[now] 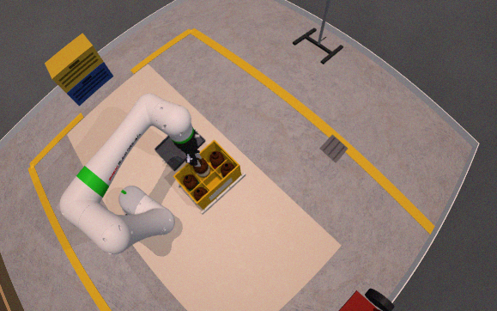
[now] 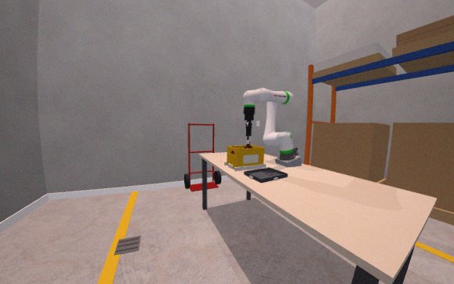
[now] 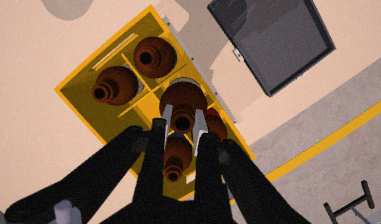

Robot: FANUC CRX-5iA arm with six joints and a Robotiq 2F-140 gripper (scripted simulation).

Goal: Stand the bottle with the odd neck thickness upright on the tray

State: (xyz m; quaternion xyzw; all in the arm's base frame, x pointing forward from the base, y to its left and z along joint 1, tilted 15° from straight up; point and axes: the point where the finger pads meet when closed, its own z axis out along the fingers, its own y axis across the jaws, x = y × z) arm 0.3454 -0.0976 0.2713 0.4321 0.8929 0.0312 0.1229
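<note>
My hand is 90 mm above the brown bottle. Round my hand: yellow crate 10 mm behind, 40 mm to the right, 160 mm below; dark tray 30 mm ahead, 240 mm to the left, 230 mm below.
</note>
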